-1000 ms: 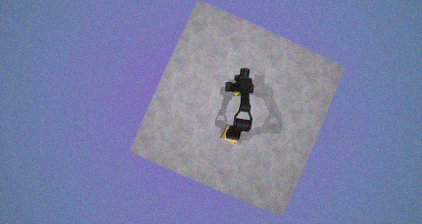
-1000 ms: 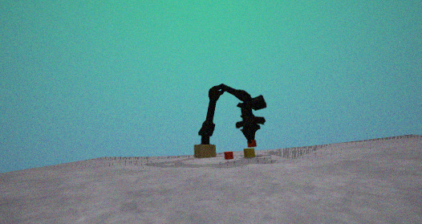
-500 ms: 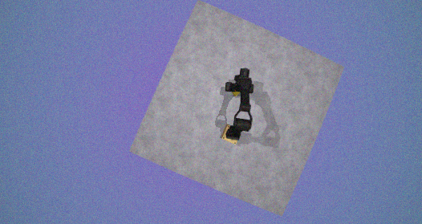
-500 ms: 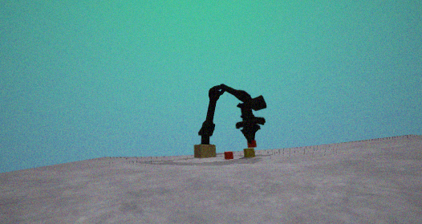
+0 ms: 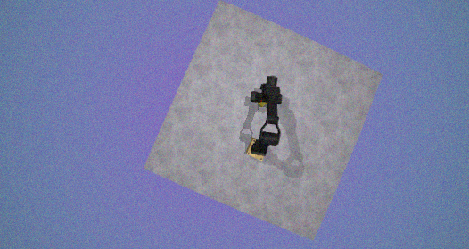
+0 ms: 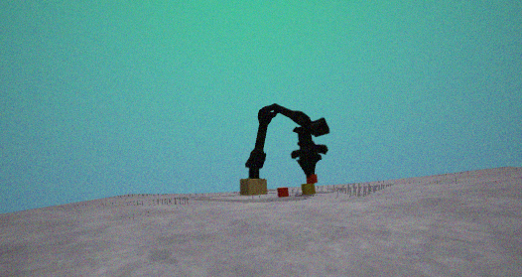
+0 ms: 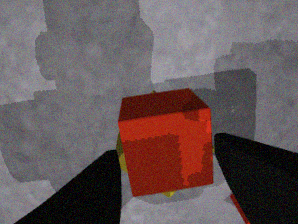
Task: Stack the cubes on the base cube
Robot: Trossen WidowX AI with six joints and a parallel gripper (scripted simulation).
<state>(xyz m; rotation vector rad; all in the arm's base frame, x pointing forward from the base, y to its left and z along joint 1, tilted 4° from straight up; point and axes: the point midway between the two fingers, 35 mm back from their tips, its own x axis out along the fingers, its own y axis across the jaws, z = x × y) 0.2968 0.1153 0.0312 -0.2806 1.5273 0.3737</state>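
The yellow base cube is 4 cm below my gripper tip, 2 cm behind it and 1 cm to the right of it. Round my gripper tip: red cube: 11 cm to the right, 5 cm below, 5 cm behind.
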